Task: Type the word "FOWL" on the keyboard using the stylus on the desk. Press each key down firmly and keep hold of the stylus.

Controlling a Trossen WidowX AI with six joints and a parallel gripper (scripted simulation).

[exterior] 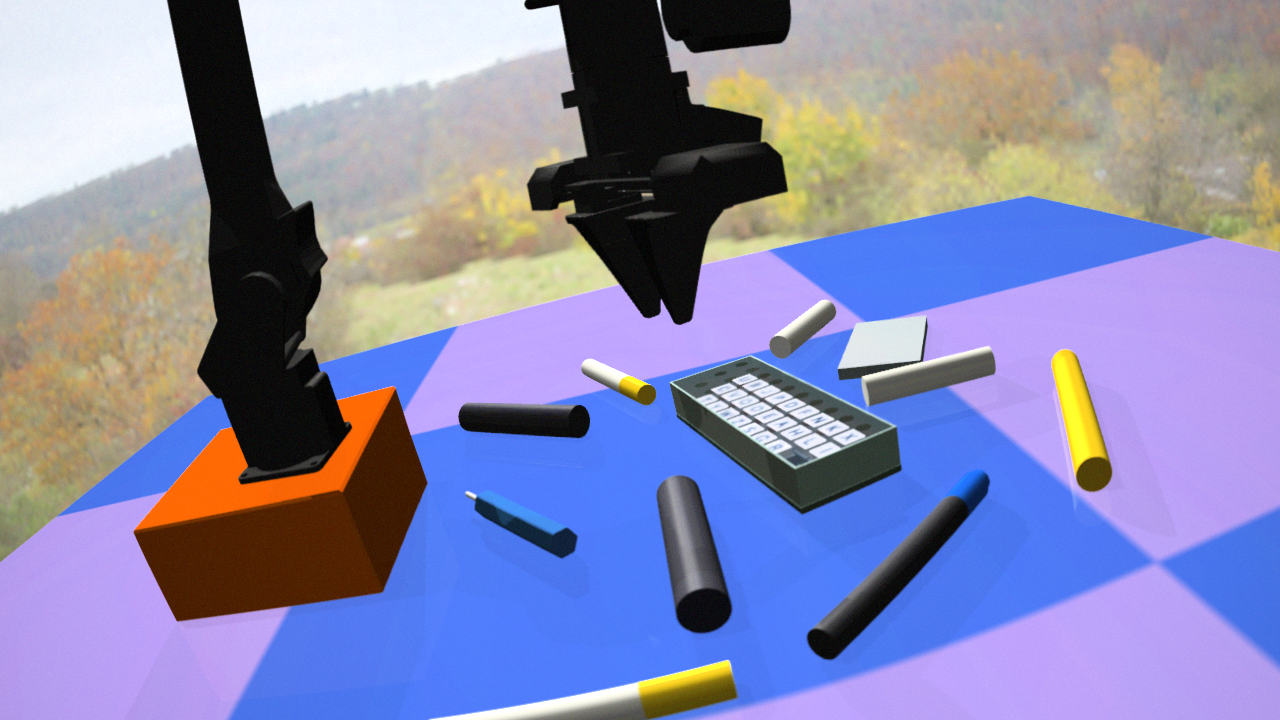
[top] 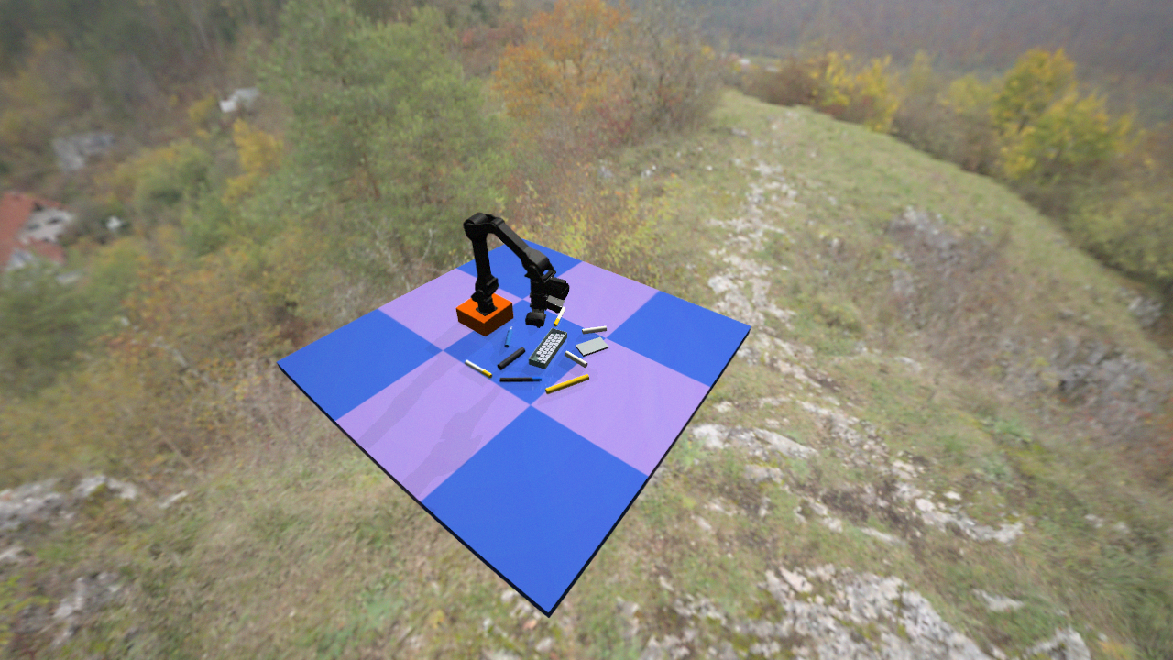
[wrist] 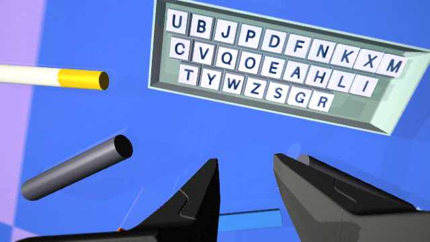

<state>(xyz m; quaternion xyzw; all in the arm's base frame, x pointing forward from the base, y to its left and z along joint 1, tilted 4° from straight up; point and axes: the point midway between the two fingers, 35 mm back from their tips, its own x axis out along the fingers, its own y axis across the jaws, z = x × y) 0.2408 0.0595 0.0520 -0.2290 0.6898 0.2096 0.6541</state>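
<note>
The blue stylus is 120 mm behind my gripper tip, 40 mm to the right of it and 80 mm below it. From my gripper tip the other things lie so: keyboard end wall: 50 mm ahead, 10 mm to the right, 70 mm below; then stylus tip: 150 mm behind, 20 mm to the right, 80 mm below; then grey pad: 150 mm ahead, 120 mm to the left, 80 mm below.
</note>
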